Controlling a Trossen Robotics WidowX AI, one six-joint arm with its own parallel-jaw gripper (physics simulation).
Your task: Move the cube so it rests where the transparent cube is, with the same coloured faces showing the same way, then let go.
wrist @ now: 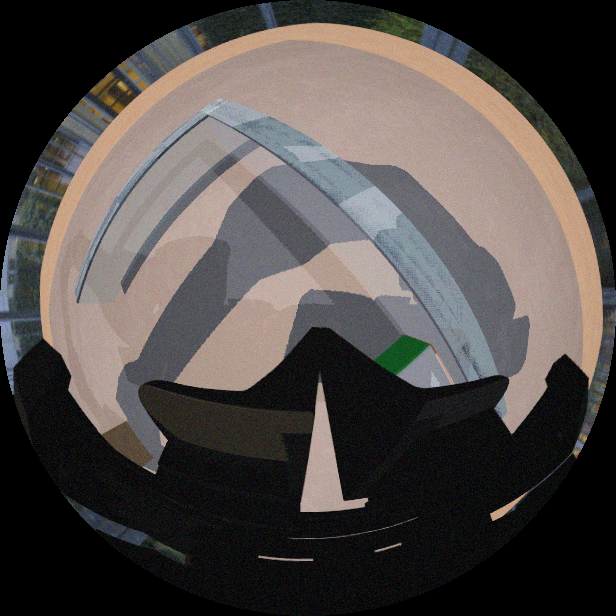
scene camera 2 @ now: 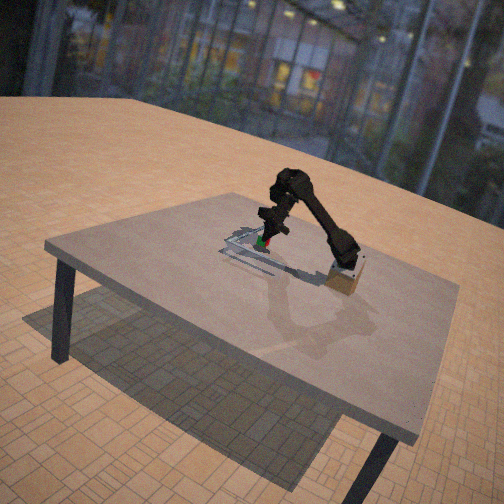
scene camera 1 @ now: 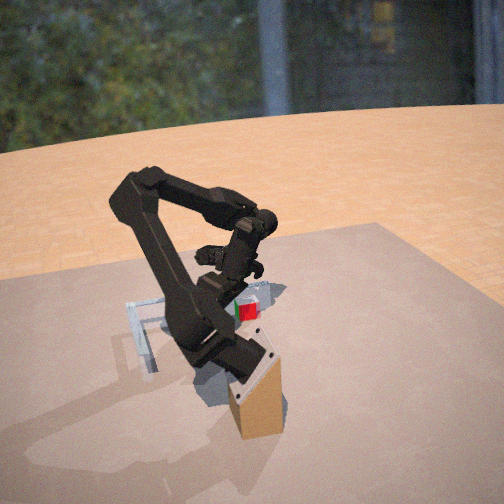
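Observation:
The cube (scene camera 1: 246, 310) shows a red and a green face and sits on the table just below my gripper (scene camera 1: 236, 275), beside the grey frame. In scene camera 2 the cube (scene camera 2: 263, 242) lies under the gripper (scene camera 2: 270, 232). In the wrist view only a green sliver of the cube (wrist: 404, 354) shows past the right finger; the gripper (wrist: 320, 440) has a narrow gap between its fingers with nothing in it. I cannot make out the transparent cube in any view.
A grey U-shaped frame (scene camera 1: 145, 330) lies on the table left of the arm; its rail (wrist: 390, 225) arcs across the wrist view. The arm's tan base block (scene camera 1: 257, 397) stands near the front.

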